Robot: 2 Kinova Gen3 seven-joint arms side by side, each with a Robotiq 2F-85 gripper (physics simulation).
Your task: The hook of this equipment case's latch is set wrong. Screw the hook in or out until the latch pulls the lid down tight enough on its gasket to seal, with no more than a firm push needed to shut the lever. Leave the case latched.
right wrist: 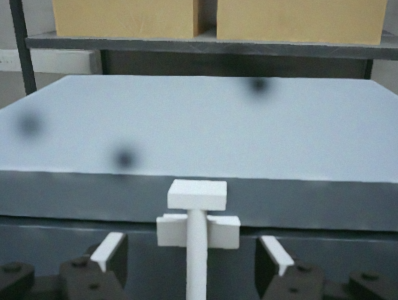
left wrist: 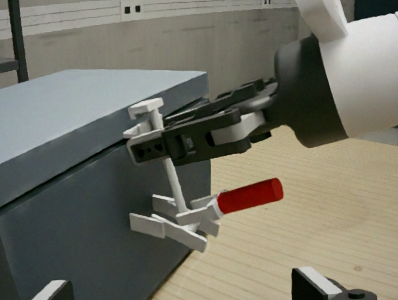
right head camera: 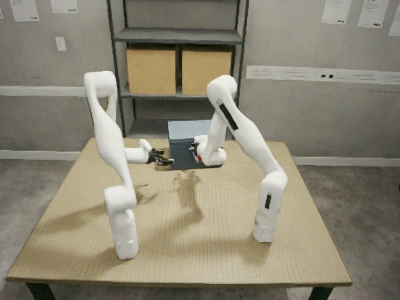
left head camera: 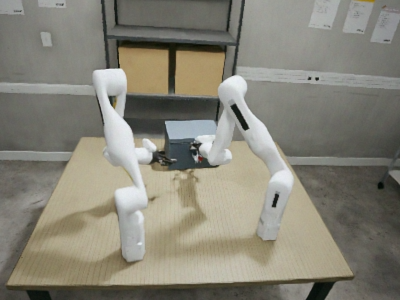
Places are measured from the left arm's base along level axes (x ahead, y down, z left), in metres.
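Where they show: left gripper, fingertip midpoint: (right head camera: 168, 157) (left head camera: 169, 157); right gripper, fingertip midpoint: (right wrist: 191, 257) (left wrist: 150, 141) (left head camera: 196, 144); left arm's base at its link origin: (right head camera: 127, 249) (left head camera: 133, 251); right arm's base at its link origin: (right head camera: 262, 233) (left head camera: 266, 232).
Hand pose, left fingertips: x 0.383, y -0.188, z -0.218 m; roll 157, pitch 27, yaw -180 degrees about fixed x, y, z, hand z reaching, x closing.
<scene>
Each offset is from my left fingertips to the top centre of the thing. "pt": to the spot under its first point. Level surfaces: height alone.
The grey-blue case {pt dx +0.132, dy +0.077, dz -0.063 m} (left head camera: 176, 154) (right head camera: 181, 156) (left wrist: 60, 210) has its lid {dx +0.237, dy -0.024, dz -0.177 m} (left head camera: 192, 129) (right head camera: 189, 129) (left wrist: 125, 87) (right wrist: 200, 125) down, with a dark seam below it. The white hook's T-head {dx +0.098, dy -0.028, dz -0.170 m} (left wrist: 146, 106) (right wrist: 197, 195) stands just above the catch {pt dx +0.109, dy -0.007, dz -0.181 m} (right wrist: 223, 233) on the lid's front. Its rod (left wrist: 175, 187) (right wrist: 196, 270) runs down to the latch's white links. The red lever {dx +0.023, dy +0.022, dz -0.166 m} (left wrist: 250, 196) sticks outward. My right gripper (left head camera: 194, 146) (right head camera: 193, 146) (right wrist: 191, 257) is open, its fingers apart on both sides of the rod below the catch. My left gripper (left head camera: 173, 161) (right head camera: 171, 161) (left wrist: 182, 290) is open and empty, left of the latch.
The case stands toward the back of the wooden table {dy +0.187 m} (left head camera: 240, 260) (right head camera: 235, 260). Behind it is a metal shelf unit (left head camera: 172, 34) (right head camera: 177, 35) with two cardboard boxes (left head camera: 144, 69) (left head camera: 199, 70). The right forearm and gripper hide much of the case's front in the head views.
</scene>
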